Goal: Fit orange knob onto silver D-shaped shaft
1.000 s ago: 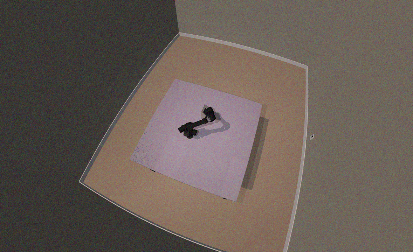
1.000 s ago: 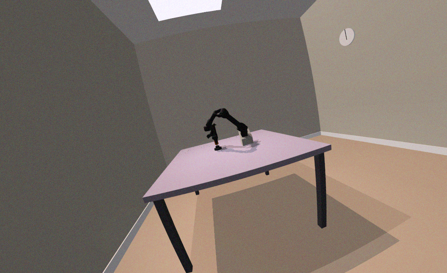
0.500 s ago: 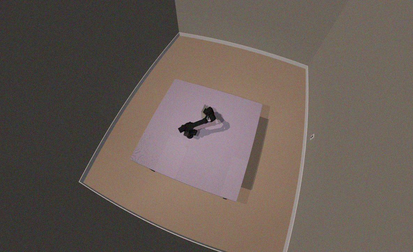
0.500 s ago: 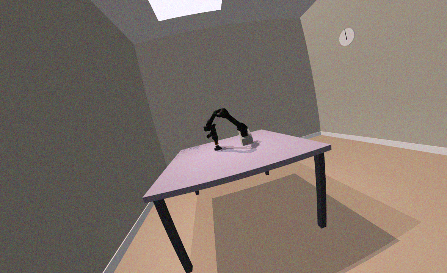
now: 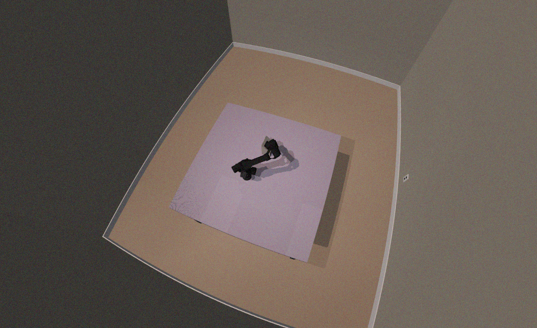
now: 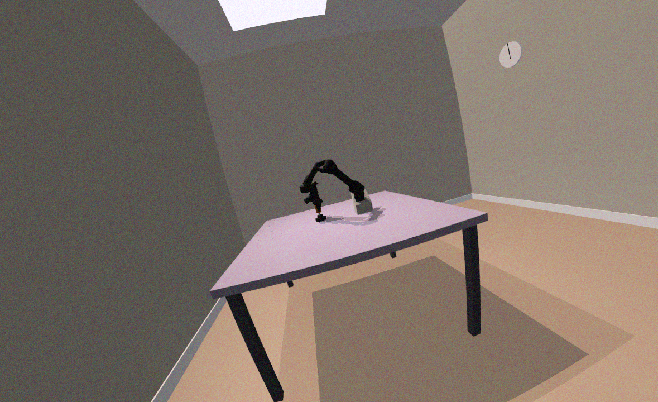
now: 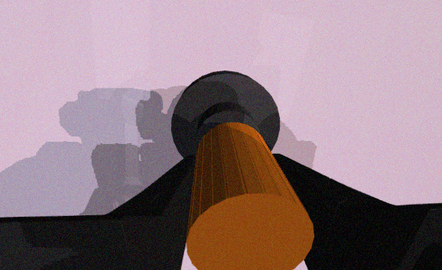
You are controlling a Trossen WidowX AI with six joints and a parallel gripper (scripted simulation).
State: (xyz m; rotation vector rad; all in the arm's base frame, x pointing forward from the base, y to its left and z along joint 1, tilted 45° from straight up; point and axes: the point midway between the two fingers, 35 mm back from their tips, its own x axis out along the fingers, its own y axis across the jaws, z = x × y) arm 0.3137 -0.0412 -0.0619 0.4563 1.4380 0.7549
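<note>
Now: gripper tip 30 mm below the orange knob. From my gripper tip the other things lie so: dark round pedestal 40 mm below.
</note>
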